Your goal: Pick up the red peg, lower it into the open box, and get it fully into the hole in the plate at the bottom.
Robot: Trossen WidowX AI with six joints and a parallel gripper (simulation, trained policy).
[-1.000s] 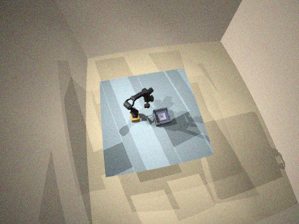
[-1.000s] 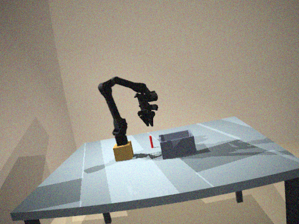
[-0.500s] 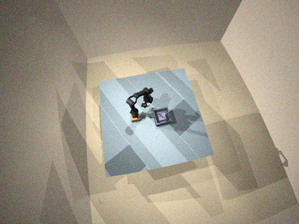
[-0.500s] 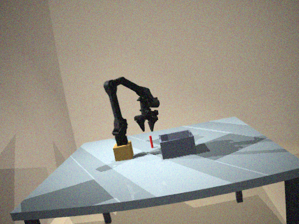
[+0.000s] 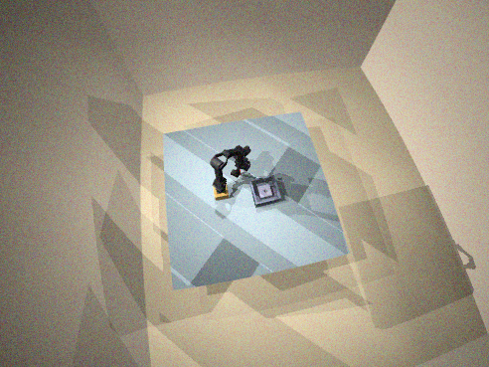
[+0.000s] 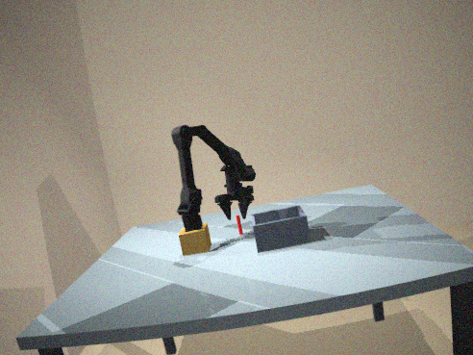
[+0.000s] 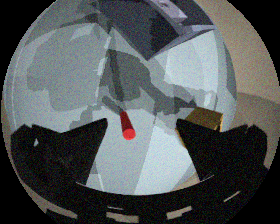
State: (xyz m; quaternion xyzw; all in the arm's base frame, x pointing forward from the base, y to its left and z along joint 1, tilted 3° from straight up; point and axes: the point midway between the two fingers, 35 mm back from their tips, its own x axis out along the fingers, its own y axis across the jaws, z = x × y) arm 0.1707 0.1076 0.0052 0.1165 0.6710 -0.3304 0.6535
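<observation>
Now: gripper tip 20 mm to the right of the red peg and 30 mm above it. The rest, counted from my gripper tip: dark grey box 160 mm ahead, 180 mm to the right, 40 mm below; pale plate 160 mm ahead, 180 mm to the right, 20 mm below.
</observation>
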